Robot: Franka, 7 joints.
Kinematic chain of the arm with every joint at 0, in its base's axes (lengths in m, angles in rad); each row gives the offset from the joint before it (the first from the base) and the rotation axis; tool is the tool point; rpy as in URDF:
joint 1: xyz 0 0 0.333 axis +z
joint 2: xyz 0 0 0 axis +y
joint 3: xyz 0 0 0.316 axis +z
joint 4: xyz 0.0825 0 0 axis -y
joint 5: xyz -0.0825 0 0.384 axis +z
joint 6: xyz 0 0 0 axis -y
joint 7: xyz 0.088 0 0 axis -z
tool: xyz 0 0 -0.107 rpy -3.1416 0 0
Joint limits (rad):
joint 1: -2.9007..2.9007
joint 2: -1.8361..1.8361
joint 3: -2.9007..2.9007
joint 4: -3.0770..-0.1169
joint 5: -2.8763..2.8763
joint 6: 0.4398..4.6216
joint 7: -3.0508..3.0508
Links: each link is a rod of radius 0.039 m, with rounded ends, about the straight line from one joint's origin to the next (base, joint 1, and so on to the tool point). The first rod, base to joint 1, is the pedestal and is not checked.
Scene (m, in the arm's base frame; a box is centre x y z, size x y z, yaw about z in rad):
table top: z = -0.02
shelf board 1: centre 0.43 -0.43 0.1 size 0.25 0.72 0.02 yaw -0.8
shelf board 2: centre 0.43 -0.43 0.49 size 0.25 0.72 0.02 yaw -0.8
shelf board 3: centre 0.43 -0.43 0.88 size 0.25 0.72 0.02 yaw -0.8
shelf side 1: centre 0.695 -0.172 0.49 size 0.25 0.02 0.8 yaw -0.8
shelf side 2: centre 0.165 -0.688 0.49 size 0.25 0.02 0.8 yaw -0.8
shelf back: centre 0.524 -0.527 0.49 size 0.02 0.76 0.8 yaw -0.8
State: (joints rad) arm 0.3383 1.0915 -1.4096 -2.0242 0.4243 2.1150 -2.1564
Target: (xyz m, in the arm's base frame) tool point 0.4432 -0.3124 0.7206
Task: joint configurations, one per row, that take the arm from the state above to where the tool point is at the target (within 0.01 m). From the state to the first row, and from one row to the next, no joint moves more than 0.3 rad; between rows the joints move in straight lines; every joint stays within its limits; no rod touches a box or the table.
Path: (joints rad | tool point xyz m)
1: 0.4599 1.3397 -1.5081 -2.2772 0.3967 1.8764 -2.3681 | 0.2210 -0.4134 0.2761
2: 0.5816 1.5879 -1.6065 -2.5301 0.3691 1.6379 -2.5797 | 0.1222 -0.3374 0.3105
3: 0.7032 1.8361 -1.7050 -2.7831 0.3416 1.3993 -2.7914 | 0.0499 -0.2405 0.3529
4: 0.8093 1.7108 -1.9526 -2.5704 0.3354 1.5815 -2.5797 | 0.1726 -0.2728 0.4330
5: 0.9155 1.5855 -2.2002 -2.3577 0.3292 1.7637 -2.3681 | 0.2703 -0.2442 0.5626
6: 1.0216 1.4601 -2.4478 -2.1449 0.3231 1.9458 -2.1564 | 0.3035 -0.1686 0.7206
7: 0.8659 1.2941 -2.2750 -1.9352 0.3579 2.0714 -2.1564 | 0.3816 -0.2442 0.7221
8: 0.7101 1.1281 -2.1022 -1.7254 0.3927 2.1970 -2.1564 | 0.4432 -0.3124 0.7206

